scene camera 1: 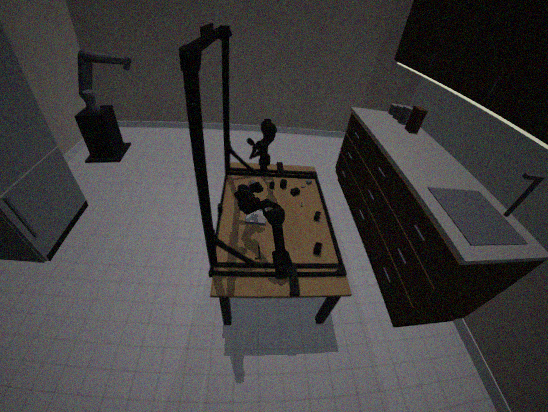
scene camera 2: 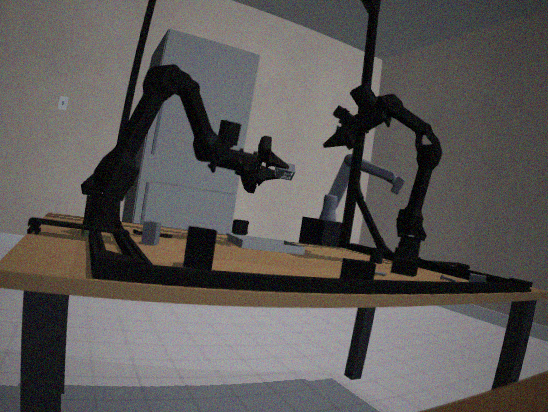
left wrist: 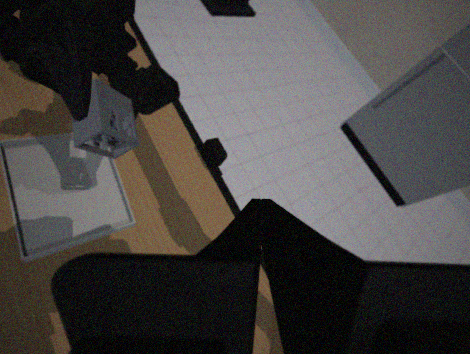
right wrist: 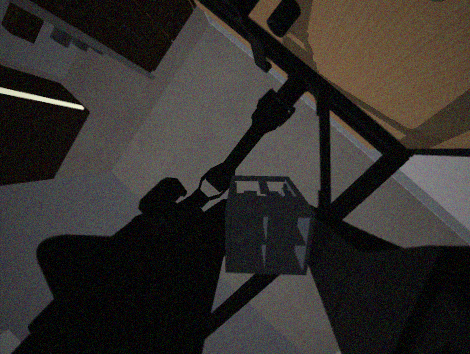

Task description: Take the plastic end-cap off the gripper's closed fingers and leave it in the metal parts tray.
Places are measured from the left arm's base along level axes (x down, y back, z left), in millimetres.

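Pixels of known places: left gripper, fingertip midpoint: (scene camera 1: pixel 249 158) (scene camera 2: pixel 323 146) (left wrist: pixel 260 208); right gripper, fingertip midpoint: (scene camera 1: pixel 252 184) (scene camera 2: pixel 286 172) (left wrist: pixel 104 128) (right wrist: pixel 261 207); left arm's base, origin of the base link: (scene camera 1: pixel 263 170) (right wrist: pixel 299 81); right arm's base, origin of the base link: (scene camera 1: pixel 281 272) (scene camera 2: pixel 98 226).
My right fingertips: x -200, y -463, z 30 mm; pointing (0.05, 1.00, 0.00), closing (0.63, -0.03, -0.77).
Observation:
Ahead of a thing's pixels: the offset from my right fingertips to its top centre.
The grey plastic end-cap @(dz -1, dx -26, dy -6 mm) (scene camera 2: pixel 287 173) (left wrist: pixel 90 132) (right wrist: pixel 245 215), a hollow box with crossing inner walls, sits at the fingertips of my right gripper (scene camera 2: pixel 278 171) (right wrist: pixel 261 207). That gripper is shut on it, high above the table. The end-cap cannot be made out in scene camera 1. The pale, shallow metal tray @(dz +47, dx +198, dy -41 mm) (scene camera 1: pixel 256 222) (scene camera 2: pixel 265 244) (left wrist: pixel 50 205) lies on the table below; in the left wrist view the end-cap overlaps its far edge and a shadow falls inside it. My left gripper (scene camera 1: pixel 252 155) (scene camera 2: pixel 326 145) (left wrist: pixel 260 208) is shut and empty, raised, apart from the end-cap.
Black blocks @(dz +477, dx +157, dy -235 mm) (scene camera 1: pixel 317 248) (scene camera 2: pixel 200 247) @(dz +452, dx +179, dy +54 mm) (scene camera 2: pixel 357 270) and a grey block @(dz +293, dx +174, dy -331 mm) (scene camera 2: pixel 151 233) stand on the table. A dark frame post (scene camera 1: pixel 200 165) rises at the table's left side in scene camera 1. A low black rail (scene camera 2: pixel 250 281) runs along the near edge in scene camera 2.

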